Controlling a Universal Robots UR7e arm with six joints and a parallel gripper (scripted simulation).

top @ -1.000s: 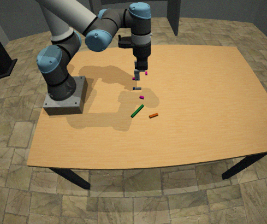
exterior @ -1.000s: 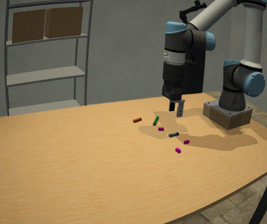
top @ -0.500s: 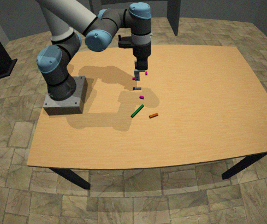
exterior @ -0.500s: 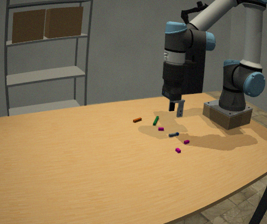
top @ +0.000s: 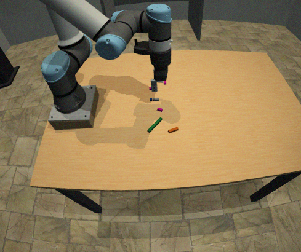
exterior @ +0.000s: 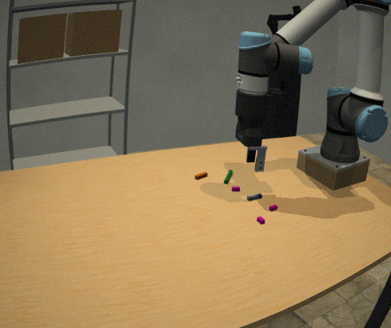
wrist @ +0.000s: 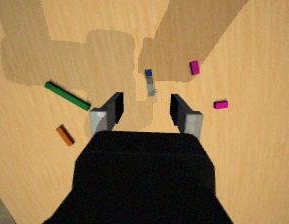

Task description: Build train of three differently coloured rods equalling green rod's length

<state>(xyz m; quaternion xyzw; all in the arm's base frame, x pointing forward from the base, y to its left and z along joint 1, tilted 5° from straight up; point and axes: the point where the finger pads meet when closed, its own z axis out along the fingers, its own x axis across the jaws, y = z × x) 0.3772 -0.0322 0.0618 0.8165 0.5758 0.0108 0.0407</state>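
Now: the orange rod 3 cm ahead of my hand, 17 cm to the right of it and 10 cm below it. Also, from my hand: grey rod 1 cm to the left, 10 cm below; blue rod 2 cm behind, 1 cm to the left, 10 cm below; green rod 3 cm behind, 13 cm to the right, 10 cm below.
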